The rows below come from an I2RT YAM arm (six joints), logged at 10 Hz.
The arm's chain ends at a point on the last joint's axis. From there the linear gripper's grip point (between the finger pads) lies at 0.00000 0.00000 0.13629 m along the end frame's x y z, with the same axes.
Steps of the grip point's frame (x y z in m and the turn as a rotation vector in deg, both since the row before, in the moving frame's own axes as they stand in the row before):
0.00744 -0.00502 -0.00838 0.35 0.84 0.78
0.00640 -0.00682 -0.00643 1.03 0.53 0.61
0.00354 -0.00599 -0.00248 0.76 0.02 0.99
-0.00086 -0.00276 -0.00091 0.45 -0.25 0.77
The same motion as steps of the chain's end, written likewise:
0.00544 -0.00420 -0.00836 0.35 0.84 0.78
0.00513 -0.00438 -0.00640 1.03 0.53 0.61
0.00348 -0.00418 -0.00247 0.76 0.02 0.99
-0.00027 -0.00169 -0.00090 0.45 -0.25 0.77

